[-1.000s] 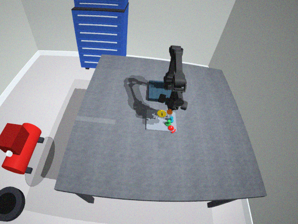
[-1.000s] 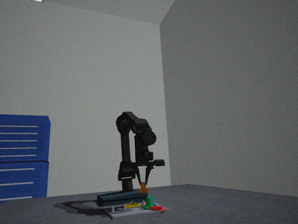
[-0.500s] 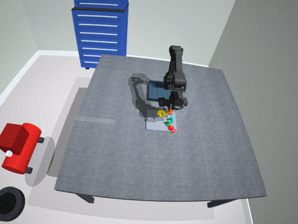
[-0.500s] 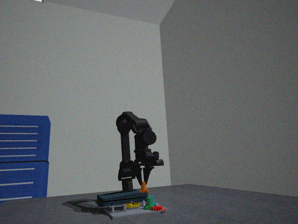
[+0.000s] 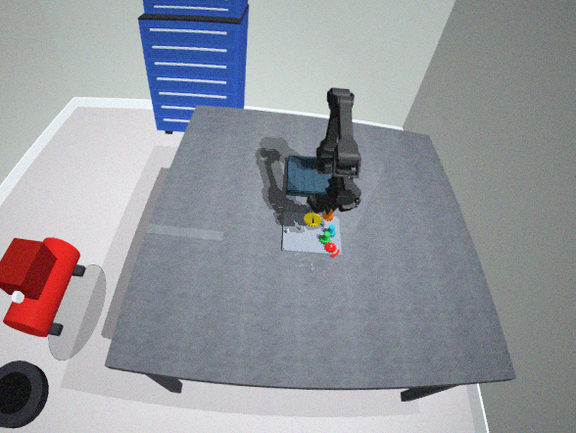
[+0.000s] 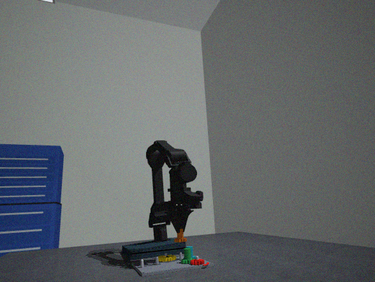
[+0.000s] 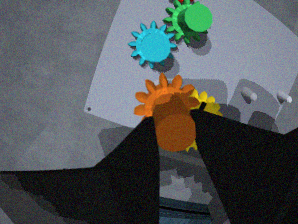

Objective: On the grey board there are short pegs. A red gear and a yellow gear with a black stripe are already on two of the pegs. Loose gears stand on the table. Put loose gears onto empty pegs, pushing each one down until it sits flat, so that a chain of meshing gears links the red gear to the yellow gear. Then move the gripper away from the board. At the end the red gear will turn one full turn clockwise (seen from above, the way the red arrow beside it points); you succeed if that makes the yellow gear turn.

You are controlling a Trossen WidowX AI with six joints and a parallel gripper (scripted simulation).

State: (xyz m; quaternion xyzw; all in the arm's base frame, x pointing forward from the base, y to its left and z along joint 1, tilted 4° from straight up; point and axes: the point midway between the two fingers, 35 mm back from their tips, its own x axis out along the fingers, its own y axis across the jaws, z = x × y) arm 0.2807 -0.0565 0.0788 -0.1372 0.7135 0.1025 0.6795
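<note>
The teal gear lies 70 mm below my gripper tip, 30 mm ahead of it and 10 mm to the left of it. Round my gripper tip: yellow gear 70 mm below, 40 mm to the right, 30 mm behind; orange gear 10 mm below; green gear 70 mm below, 60 mm ahead, 10 mm to the right.
</note>
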